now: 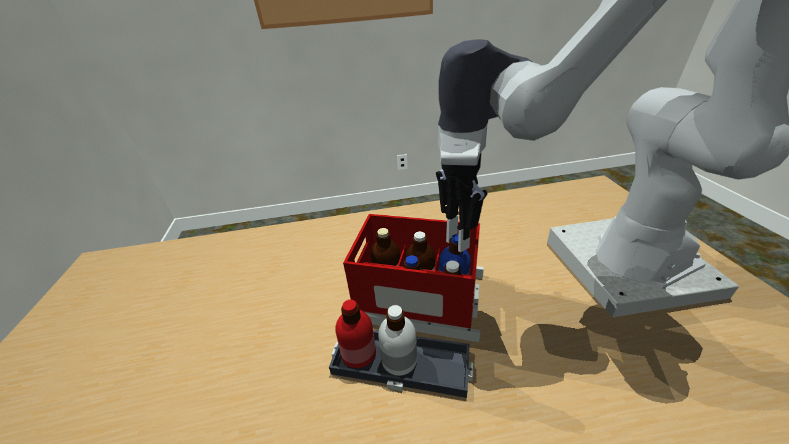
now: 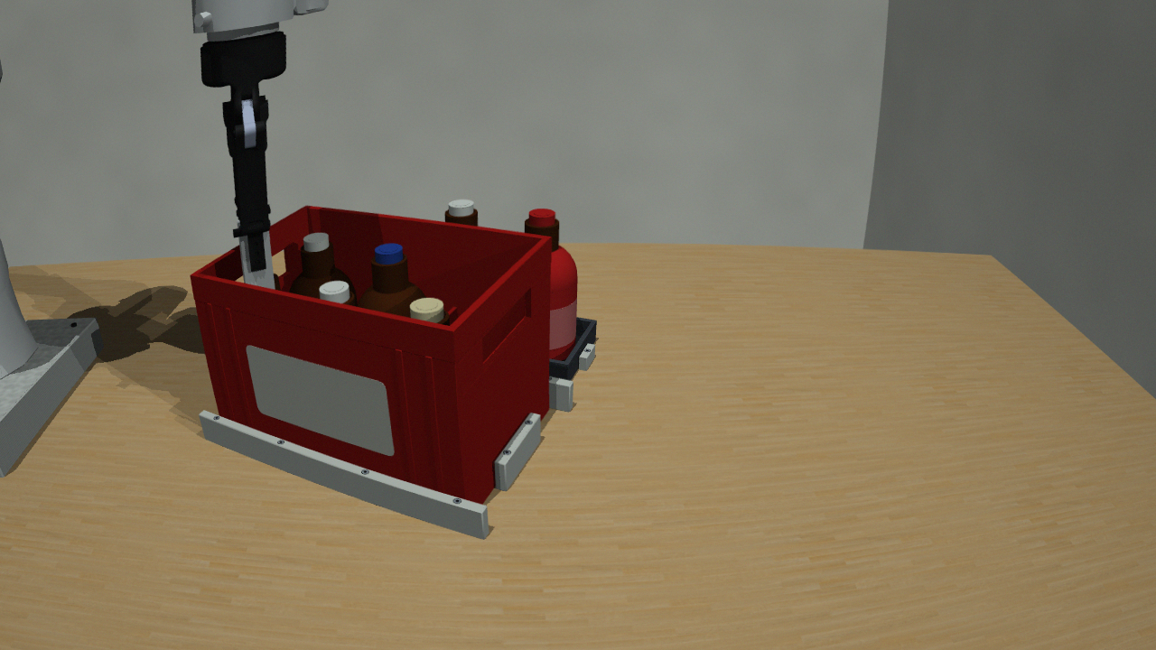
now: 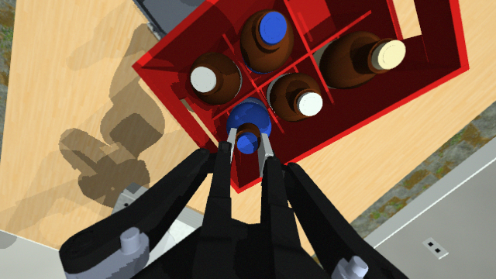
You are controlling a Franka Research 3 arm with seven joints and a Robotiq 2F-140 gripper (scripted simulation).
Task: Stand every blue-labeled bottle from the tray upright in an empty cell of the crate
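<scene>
The blue-labeled bottle is 10 mm ahead of my hand and 90 mm below it. Round my hand: dark tray 190 mm ahead, 160 mm to the left, 160 mm below; then white-labeled bottle 190 mm ahead, 150 mm to the left, 90 mm below; then red crate 100 mm ahead, 90 mm below.
</scene>
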